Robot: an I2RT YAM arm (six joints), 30 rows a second.
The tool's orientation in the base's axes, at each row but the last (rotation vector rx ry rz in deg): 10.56, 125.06, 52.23; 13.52, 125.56, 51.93; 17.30, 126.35, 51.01; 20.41, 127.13, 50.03; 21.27, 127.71, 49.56; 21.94, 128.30, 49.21; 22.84, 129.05, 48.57; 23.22, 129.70, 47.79; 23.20, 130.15, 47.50; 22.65, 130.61, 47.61; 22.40, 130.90, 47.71
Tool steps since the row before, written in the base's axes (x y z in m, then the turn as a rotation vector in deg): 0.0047, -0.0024, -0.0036, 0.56, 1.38, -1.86; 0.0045, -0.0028, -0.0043, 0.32, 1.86, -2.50; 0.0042, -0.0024, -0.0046, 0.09, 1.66, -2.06; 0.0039, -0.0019, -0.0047, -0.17, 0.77, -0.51; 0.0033, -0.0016, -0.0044, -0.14, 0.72, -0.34; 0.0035, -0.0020, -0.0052, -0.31, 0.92, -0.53; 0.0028, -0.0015, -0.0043, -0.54, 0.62, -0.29; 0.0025, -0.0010, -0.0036, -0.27, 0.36, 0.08; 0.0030, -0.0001, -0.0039, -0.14, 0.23, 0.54; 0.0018, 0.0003, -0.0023, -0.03, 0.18, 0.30; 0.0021, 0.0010, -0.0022, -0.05, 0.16, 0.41
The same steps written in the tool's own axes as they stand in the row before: -0.0021, -0.0048, 0.0036, 1.24, -0.30, 2.02; -0.0019, -0.0054, 0.0037, 1.97, -0.35, 2.41; -0.0016, -0.0051, 0.0040, 1.80, -0.18, 1.93; -0.0012, -0.0046, 0.0043, 0.75, 0.22, 0.51; -0.0009, -0.0041, 0.0039, 0.62, 0.30, 0.42; -0.0008, -0.0049, 0.0043, 0.94, 0.31, 0.50; -0.0006, -0.0039, 0.0036, 0.83, 0.24, 0.07; -0.0005, -0.0030, 0.0033, 0.33, 0.31, -0.07; -0.0003, -0.0025, 0.0042, -0.05, 0.52, -0.30; 0.0000, -0.0012, 0.0027, -0.04, 0.33, -0.11; 0.0000, -0.0006, 0.0031, -0.09, 0.39, -0.20
